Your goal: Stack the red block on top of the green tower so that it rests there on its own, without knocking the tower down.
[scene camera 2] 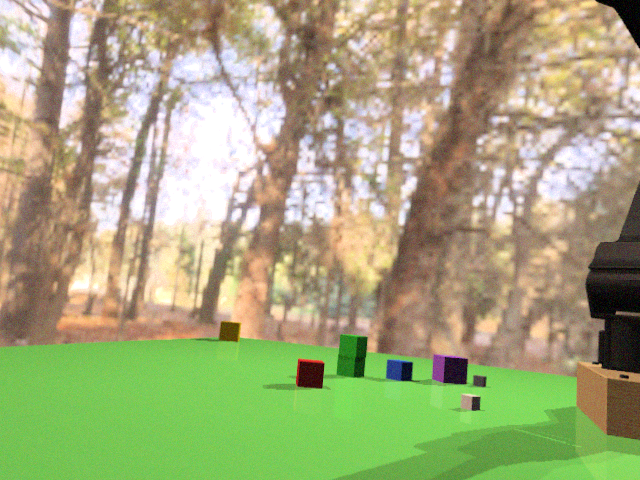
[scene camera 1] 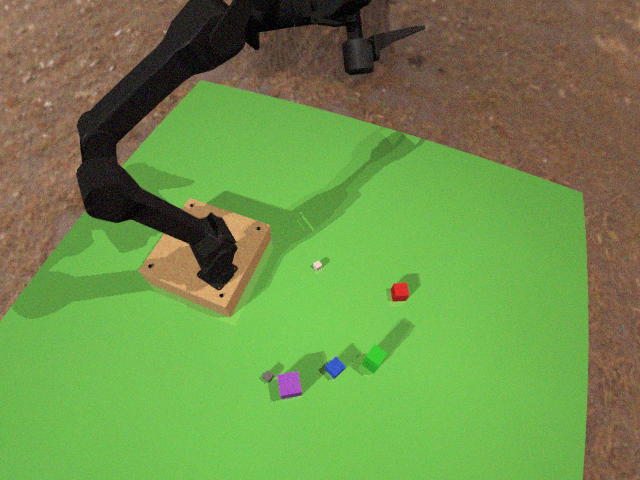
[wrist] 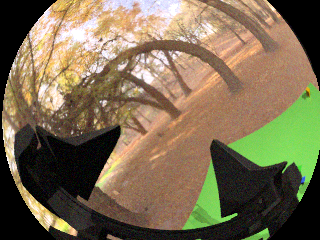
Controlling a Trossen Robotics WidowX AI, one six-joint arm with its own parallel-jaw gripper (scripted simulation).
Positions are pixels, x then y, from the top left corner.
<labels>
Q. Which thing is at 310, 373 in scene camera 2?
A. A red block.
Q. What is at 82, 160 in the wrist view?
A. My gripper.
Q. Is my gripper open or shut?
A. Open.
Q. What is my gripper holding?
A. Nothing.
</labels>
